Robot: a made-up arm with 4 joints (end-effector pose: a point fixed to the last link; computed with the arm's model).
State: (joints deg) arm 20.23 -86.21 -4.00 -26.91
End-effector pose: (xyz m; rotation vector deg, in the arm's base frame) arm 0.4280 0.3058 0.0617 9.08 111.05 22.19
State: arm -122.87 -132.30 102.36 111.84
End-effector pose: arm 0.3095 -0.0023 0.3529 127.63 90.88 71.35
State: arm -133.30 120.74 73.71 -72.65
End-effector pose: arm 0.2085 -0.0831 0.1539 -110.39 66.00 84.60
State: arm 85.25 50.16 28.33 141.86
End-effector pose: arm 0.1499 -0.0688 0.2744 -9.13 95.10 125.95
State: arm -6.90 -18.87 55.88 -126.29
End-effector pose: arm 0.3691 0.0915 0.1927 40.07 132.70 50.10
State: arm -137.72 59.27 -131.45 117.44
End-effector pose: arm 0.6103 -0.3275 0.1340 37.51 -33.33 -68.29
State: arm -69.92 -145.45 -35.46 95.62
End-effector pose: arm 0.3426 -0.0598 -0.2721 -45.31 58.96 -1.84
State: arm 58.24 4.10 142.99 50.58
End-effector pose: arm 0.4643 0.1423 -0.0605 -145.64 -8.88 64.49
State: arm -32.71 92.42 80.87 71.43
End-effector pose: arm 0.2129 -0.0861 0.2390 89.28 -105.86 49.96
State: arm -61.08 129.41 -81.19 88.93
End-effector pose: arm 0.3699 0.2529 -0.1821 54.71 100.35 -23.38
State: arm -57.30 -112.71 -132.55 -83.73
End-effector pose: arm 0.1241 0.0297 0.0221 105.09 -64.33 -1.41
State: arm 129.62 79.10 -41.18 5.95
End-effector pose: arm 0.3336 -0.2747 0.3713 68.39 -10.81 -89.78
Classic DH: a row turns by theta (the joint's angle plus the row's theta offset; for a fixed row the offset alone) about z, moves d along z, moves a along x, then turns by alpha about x. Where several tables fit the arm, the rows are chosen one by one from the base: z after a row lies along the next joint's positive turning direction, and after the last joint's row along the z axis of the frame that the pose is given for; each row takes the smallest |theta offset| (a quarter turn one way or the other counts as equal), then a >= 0, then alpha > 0; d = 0 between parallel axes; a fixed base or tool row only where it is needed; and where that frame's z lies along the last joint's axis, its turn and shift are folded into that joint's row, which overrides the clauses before.
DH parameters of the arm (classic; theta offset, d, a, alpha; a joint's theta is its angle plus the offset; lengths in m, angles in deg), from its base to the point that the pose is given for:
base (fixed): 90 0.158 0 90
joint 1: -90 0.329 0.072 90
joint 2: 0 -0.13 0.043 -90
joint 3: 0 0.06 -0.191 90
joint 4: 90 -0.114 0.085 -90
tool (fixed): 0 -0.012 0 0

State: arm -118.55 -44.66 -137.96 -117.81
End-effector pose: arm 0.1887 -0.2607 0.1557 56.73 39.19 77.70
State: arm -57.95 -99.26 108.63 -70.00
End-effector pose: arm 0.3469 -0.1345 0.0831 94.57 58.47 -65.92
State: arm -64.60 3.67 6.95 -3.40
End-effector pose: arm 0.4637 0.1679 -0.0081 -57.66 0.00 0.53
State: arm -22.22 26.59 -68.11 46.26
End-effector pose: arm 0.4688 0.3442 -0.0546 -90.93 -63.03 25.61
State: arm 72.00 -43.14 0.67 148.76
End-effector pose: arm 0.4636 -0.0025 0.4124 49.39 -89.24 -65.84
